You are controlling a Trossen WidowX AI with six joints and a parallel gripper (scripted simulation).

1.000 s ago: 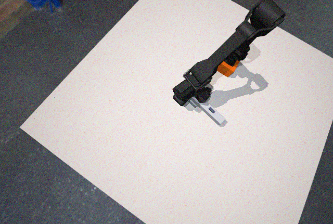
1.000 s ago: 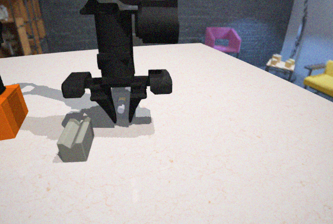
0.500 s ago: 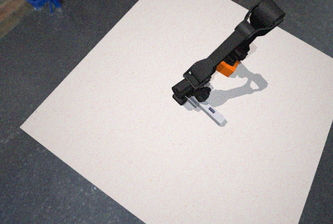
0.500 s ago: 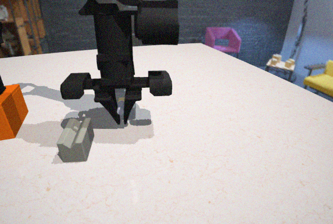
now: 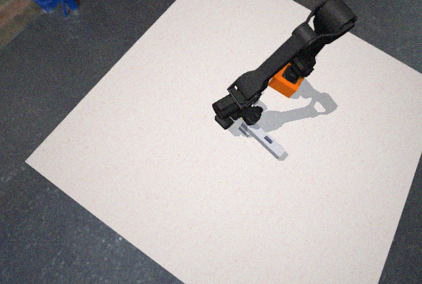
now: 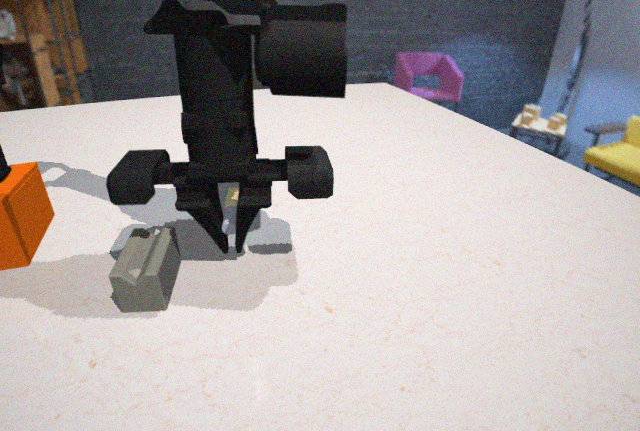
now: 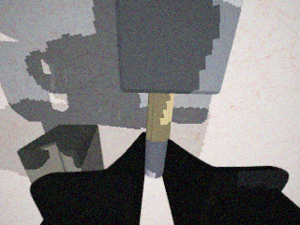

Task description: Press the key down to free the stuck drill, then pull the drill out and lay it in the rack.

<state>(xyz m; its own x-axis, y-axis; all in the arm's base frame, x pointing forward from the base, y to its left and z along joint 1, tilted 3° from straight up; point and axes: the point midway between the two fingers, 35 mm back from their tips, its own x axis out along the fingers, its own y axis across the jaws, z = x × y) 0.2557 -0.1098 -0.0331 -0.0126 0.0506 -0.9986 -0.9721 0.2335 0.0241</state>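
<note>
My gripper tip is 50 mm to the right of the drill, 40 mm below it and 10 mm short of it. From my gripper tip the other things lie so: grey v-notched rack 80 mm behind, 10 mm to the right, 10 mm above; then dark key 160 mm to the left, 40 mm ahead, 40 mm above.
</note>
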